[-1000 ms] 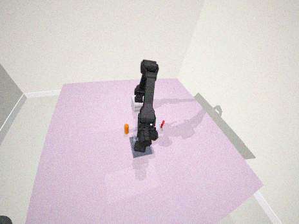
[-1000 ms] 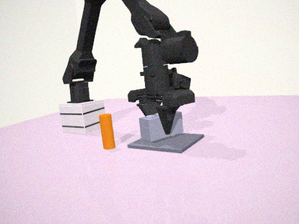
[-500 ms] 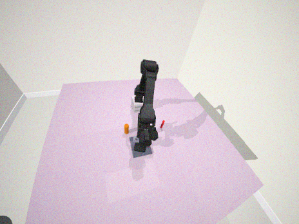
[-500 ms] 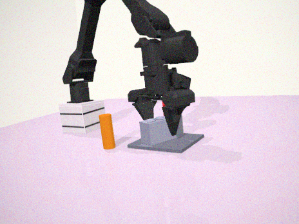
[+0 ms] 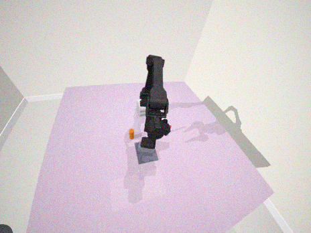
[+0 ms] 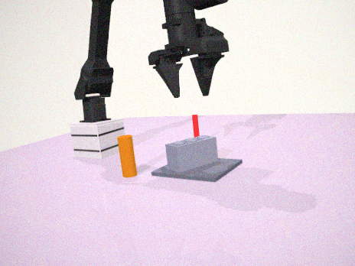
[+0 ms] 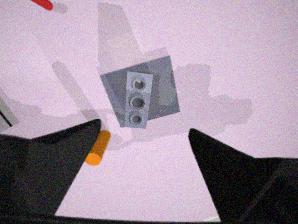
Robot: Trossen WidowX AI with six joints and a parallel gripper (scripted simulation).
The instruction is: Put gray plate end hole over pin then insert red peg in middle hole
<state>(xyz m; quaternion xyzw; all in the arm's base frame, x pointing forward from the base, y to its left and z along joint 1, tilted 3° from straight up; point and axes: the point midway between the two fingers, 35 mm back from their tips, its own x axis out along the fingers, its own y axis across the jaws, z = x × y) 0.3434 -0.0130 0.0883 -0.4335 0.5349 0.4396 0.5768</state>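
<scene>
The red peg is 14 cm behind my gripper tip, 17 cm to the left of it and 10 cm below it. From my gripper tip the other things lie so: gray plate: 1 cm behind, 10 cm below; then gray base: 2 cm to the left, 13 cm below; then orange cylinder: 10 cm behind, 9 cm to the right, 10 cm below.
</scene>
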